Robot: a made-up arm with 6 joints.
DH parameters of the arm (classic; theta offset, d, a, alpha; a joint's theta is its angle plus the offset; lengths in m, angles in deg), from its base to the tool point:
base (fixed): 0 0.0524 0 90
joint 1: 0 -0.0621 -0.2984 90
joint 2: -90 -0.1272 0.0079 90
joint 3: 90 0.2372 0.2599 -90
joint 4: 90 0.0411 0.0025 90
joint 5: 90 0.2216 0.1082 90
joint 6: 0 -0.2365 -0.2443 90
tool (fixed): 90 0.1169 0 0
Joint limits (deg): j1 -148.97..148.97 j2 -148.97..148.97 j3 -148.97..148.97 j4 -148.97..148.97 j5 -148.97..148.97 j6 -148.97..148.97
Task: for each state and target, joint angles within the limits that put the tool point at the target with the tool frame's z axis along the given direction. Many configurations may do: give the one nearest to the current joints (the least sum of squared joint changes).
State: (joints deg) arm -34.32 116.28 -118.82 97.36 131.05 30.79
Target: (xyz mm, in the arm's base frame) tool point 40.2 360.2 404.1 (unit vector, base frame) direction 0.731 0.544 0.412
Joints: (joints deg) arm -43.46 106.66 -133.01 103.81 139.91 43.98
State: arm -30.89 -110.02 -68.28 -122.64 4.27 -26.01
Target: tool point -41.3 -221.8 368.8 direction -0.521 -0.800 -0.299
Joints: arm -13.80 -148.89 -22.69 -148.97 31.33 -52.63
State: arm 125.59 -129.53 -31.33 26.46 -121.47 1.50
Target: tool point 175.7 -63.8 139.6 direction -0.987 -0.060 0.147
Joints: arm 93.16 -121.67 -0.55 42.51 -76.58 34.15
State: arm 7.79 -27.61 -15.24 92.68 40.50 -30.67
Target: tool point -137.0 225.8 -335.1 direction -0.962 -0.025 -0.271
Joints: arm 37.26 -40.60 15.30 90.80 47.90 -44.35
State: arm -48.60 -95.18 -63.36 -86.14 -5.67 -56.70
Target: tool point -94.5 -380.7 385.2 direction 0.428 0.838 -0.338
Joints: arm -74.06 -79.41 -90.24 -98.10 -51.66 -31.05
